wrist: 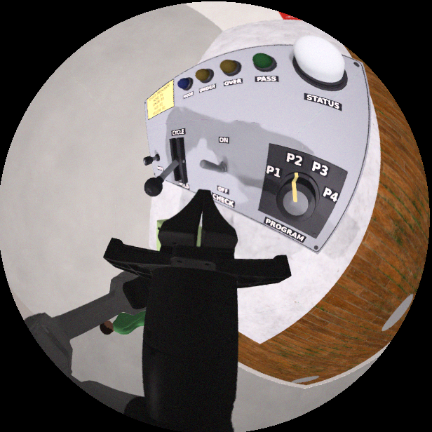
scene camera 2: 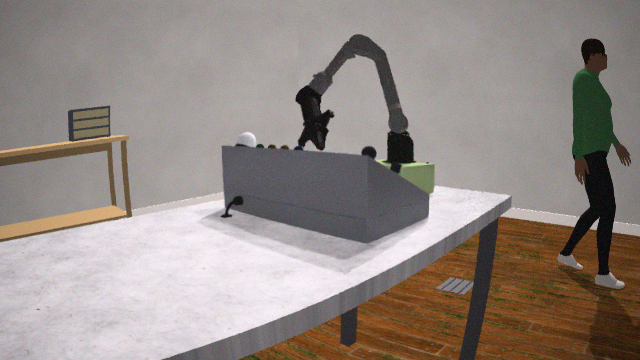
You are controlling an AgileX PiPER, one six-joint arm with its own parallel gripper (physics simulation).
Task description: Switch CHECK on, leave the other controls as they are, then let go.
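The CHECK toggle lever (wrist: 214, 165) stands on the sloped control panel (wrist: 320, 130) between the ON and OFF labels. In the wrist view its tip points left and slightly up, which looks like a lean toward ON. My gripper (wrist: 203, 196) (scene camera 2: 320, 147) is shut and empty. Its fingertips show just below the lever, near the OFF label, with a gap between them and the lever. In the scene view the panel's grey housing (scene camera 2: 300, 190) hides the lever, and the gripper is above and behind its top edge.
The CYCLE lever (wrist: 153, 186) with a black ball is left of CHECK. The PROGRAM knob (wrist: 295, 202), at right, points to P2. Lamps and a white STATUS dome (wrist: 319, 59) (scene camera 2: 246, 139) line the panel's top. A person in green (scene camera 2: 592, 110) is beyond the table (scene camera 2: 150, 280).
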